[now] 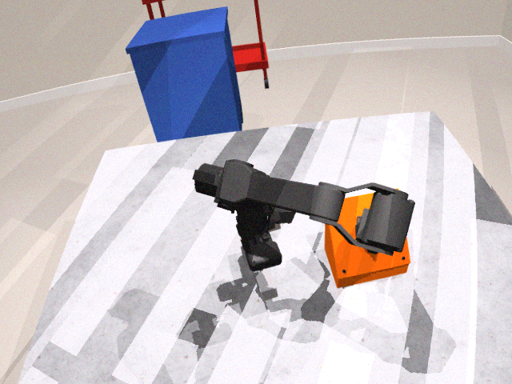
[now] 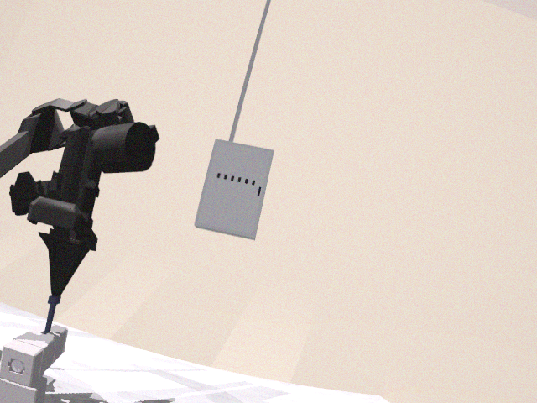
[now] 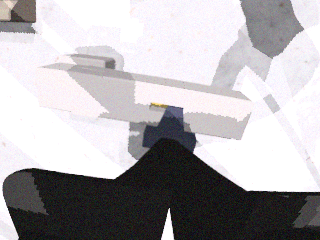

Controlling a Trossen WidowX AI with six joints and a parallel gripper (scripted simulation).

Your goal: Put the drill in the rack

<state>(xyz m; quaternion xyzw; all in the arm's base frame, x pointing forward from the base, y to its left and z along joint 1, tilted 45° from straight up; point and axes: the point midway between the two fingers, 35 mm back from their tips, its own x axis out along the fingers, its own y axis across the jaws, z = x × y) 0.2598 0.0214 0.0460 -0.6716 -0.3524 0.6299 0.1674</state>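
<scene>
Right now my gripper tip is 30 mm above the small blue key. Also, from my gripper tip: yellow drill: 10 mm ahead, 50 mm to the right, 70 mm below; housing block: 30 mm to the right, 80 mm below.
</scene>
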